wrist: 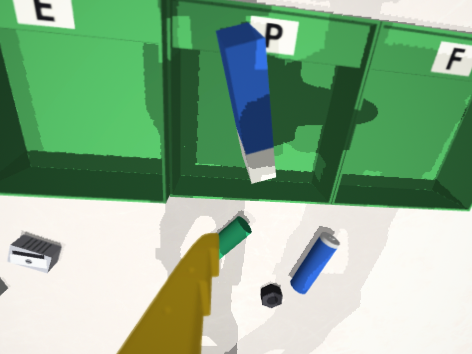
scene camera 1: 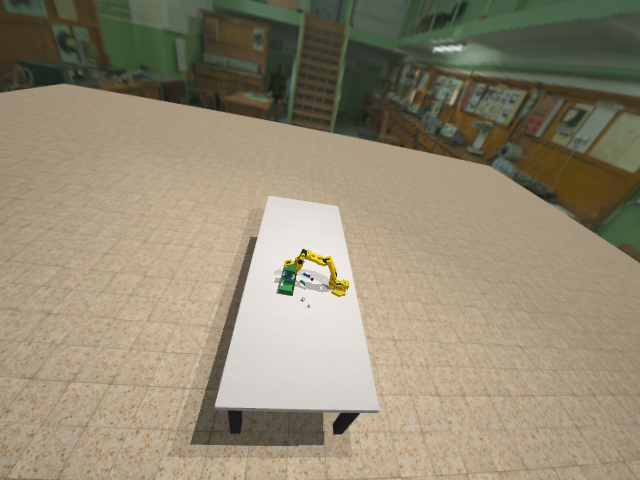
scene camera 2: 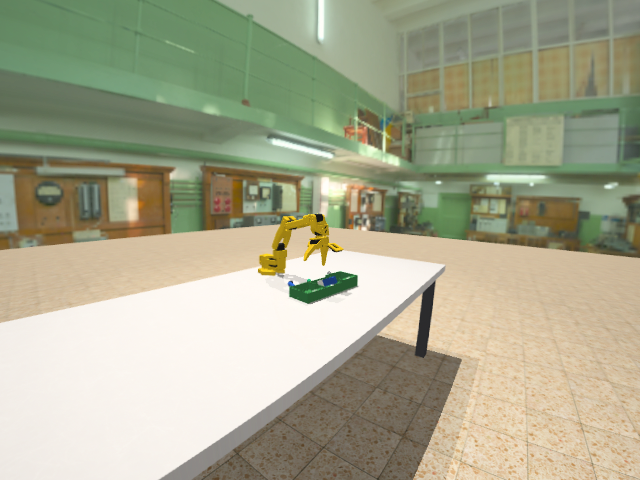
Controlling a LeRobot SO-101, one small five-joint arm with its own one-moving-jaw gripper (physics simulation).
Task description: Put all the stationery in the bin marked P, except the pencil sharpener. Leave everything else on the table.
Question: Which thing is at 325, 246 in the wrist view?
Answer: A blue cylinder.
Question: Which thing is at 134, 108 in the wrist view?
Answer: A green bin row.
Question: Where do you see a green bin row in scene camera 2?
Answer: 310, 291
